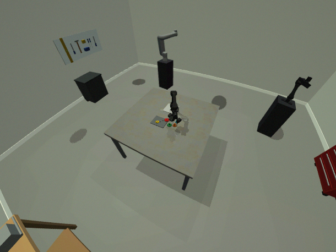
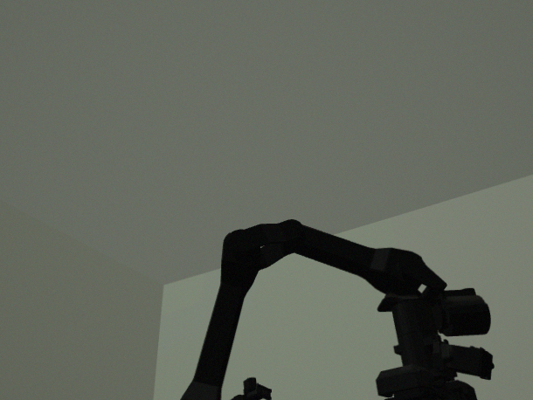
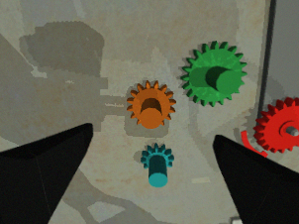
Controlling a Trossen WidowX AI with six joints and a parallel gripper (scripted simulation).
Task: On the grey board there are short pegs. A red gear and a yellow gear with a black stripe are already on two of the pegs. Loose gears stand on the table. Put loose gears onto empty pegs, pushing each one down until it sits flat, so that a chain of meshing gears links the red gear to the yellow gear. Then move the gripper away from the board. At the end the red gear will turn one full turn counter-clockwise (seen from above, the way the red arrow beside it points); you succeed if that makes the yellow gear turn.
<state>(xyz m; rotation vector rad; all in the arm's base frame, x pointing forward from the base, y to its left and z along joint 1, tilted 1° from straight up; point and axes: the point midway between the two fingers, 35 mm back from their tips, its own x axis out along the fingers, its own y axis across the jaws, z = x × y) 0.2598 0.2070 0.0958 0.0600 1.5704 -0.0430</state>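
Now: the orange gear 50 mm below my gripper tip. Also, from my gripper tip: small teal gear (70 mm behind, 10 mm to the right, 50 mm below); then red arrow (50 mm behind, 120 mm to the right, 60 mm below); then green gear (30 mm ahead, 60 mm to the right, 50 mm below).
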